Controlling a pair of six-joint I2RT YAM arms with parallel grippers.
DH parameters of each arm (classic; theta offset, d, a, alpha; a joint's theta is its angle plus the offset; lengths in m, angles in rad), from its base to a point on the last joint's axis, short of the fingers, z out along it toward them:
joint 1: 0 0.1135 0.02 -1.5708
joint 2: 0 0 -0.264 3.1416
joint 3: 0.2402 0 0.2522 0
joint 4: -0.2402 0 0.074 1.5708
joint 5: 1.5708 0 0 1.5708
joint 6: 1.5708 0.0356 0 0
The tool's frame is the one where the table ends.
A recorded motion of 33 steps. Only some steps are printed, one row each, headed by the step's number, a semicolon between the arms.
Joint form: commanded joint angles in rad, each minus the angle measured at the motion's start. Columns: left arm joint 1, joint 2, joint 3, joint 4, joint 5, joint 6; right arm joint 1, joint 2, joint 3, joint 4, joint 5, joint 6.
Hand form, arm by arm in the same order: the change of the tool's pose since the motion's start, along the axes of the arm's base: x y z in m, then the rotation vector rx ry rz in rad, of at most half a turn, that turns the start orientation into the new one. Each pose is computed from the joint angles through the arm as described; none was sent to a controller.
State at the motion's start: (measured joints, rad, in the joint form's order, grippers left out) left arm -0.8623 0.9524 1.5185 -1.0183 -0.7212 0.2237; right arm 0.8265 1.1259 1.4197 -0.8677 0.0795 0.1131
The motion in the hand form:
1: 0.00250 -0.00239 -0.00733 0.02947 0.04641 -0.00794; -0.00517 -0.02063 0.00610 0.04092 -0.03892 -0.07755
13: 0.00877 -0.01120 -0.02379 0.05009 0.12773 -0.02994; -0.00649 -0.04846 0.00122 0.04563 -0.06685 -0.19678
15: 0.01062 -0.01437 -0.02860 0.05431 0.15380 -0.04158; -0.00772 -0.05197 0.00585 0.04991 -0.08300 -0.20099
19: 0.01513 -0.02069 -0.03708 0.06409 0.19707 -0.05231; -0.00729 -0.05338 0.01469 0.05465 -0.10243 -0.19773
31: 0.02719 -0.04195 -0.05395 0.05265 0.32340 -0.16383; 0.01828 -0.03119 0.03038 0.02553 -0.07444 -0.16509
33: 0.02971 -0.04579 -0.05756 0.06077 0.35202 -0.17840; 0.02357 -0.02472 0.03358 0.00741 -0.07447 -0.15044
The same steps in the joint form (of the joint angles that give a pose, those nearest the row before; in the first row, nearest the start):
1: 0.0065 0.0109 -0.0089 -0.0392 0.0202 -0.0097; -0.0470 -0.0671 -0.0248 0.0127 0.0259 0.0163
13: 0.0079 0.0315 -0.0484 -0.0713 0.0648 -0.0468; -0.1490 -0.1462 -0.0859 0.0182 0.0475 0.0139
15: 0.0068 0.0395 -0.0591 -0.0791 0.0831 -0.0572; -0.1608 -0.1517 -0.0726 0.0152 0.0447 0.0033
19: 0.0064 0.0590 -0.0763 -0.0890 0.1070 -0.0754; -0.1699 -0.1407 -0.0353 0.0080 0.0386 -0.0113
31: 0.0053 0.1238 -0.0964 -0.0844 0.2584 -0.0926; -0.1641 0.0134 0.1175 -0.0298 0.0171 -0.0267
33: 0.0059 0.1404 -0.0965 -0.0927 0.2809 -0.0933; -0.1552 0.0505 0.1562 -0.0425 0.0193 -0.0413

